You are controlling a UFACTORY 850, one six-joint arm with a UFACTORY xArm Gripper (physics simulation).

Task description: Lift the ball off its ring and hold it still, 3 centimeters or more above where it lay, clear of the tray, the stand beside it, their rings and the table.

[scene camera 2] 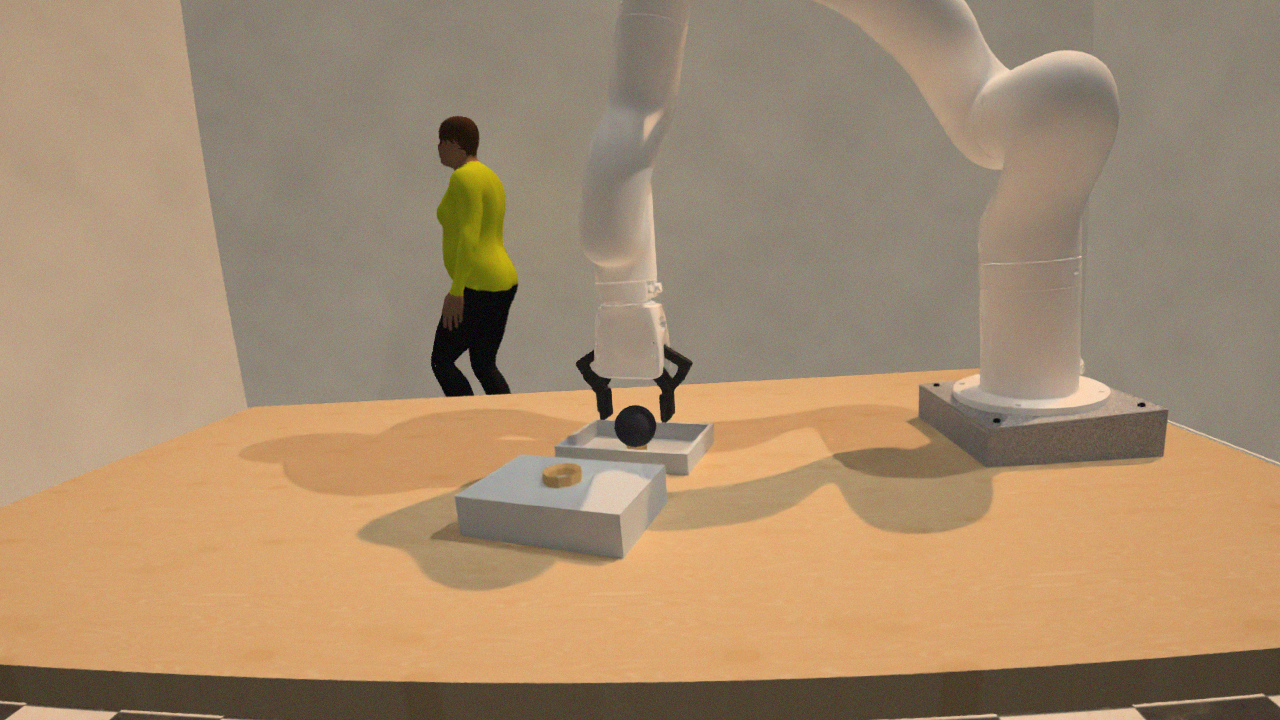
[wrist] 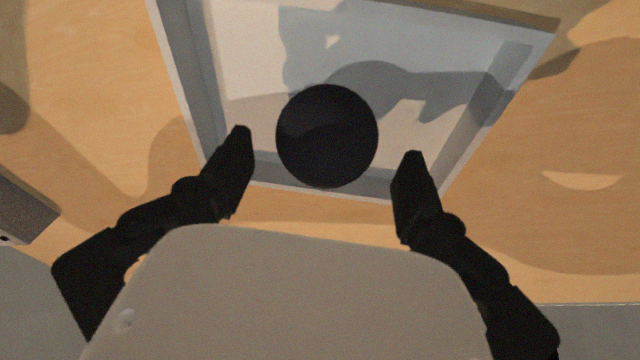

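The black ball [scene camera 2: 635, 426] [wrist: 327, 136] sits on a small tan ring [scene camera 2: 636, 446] in the light grey tray [scene camera 2: 680, 458] [wrist: 191, 60]. The ball hides most of this ring in the scene view and all of it in the wrist view. My gripper [scene camera 2: 636, 417] [wrist: 325, 157] is open and points down over the tray. Its fingertips are near the height of the ball's top, one to each side, with a gap between each finger and the ball in the wrist view. The grey stand [scene camera 2: 539, 522] is beside the tray, with a tan ring [scene camera 2: 560, 481] on its top.
The wooden table [scene camera 2: 268, 573] [wrist: 530, 215] carries the tray, the stand and the speckled base block [scene camera 2: 1074, 440] [wrist: 22, 210] of my arm, which is to the right in the scene view. A person [scene camera 2: 478, 232] in a yellow top is behind the table.
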